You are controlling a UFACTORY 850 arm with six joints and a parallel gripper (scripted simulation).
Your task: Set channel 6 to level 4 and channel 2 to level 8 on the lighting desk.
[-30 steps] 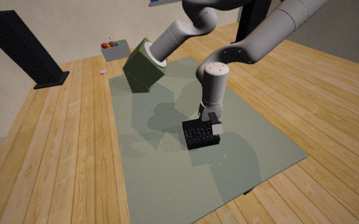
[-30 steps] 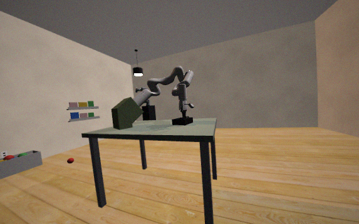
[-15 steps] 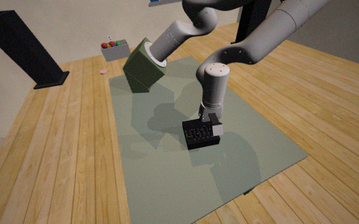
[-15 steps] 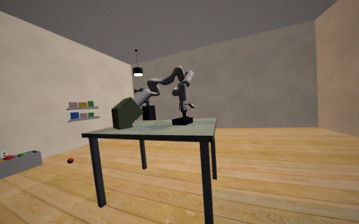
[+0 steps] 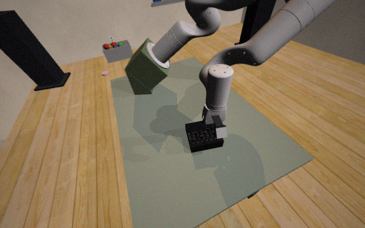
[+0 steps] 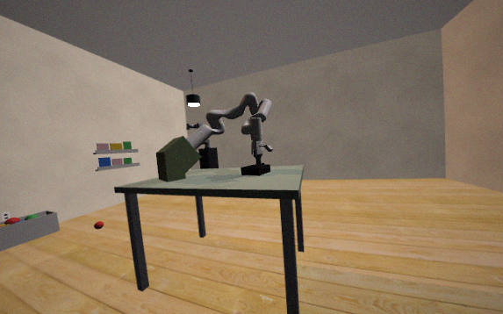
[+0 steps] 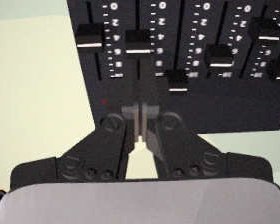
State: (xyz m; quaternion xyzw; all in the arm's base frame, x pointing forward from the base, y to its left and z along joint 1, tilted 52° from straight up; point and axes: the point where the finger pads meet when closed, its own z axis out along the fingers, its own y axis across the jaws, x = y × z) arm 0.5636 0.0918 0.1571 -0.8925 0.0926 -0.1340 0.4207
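The channel 5 cap is 1 cm behind my hand, 2 cm to the right of it and 1 cm below it. From my hand the other things lie so: channel 3 cap: 3 cm ahead, 7 cm to the right, 1 cm below; then fader cap: 3 cm ahead, 2 cm to the left, 1 cm below; then channel 4 cap: 1 cm ahead, 4 cm to the right, 1 cm below.
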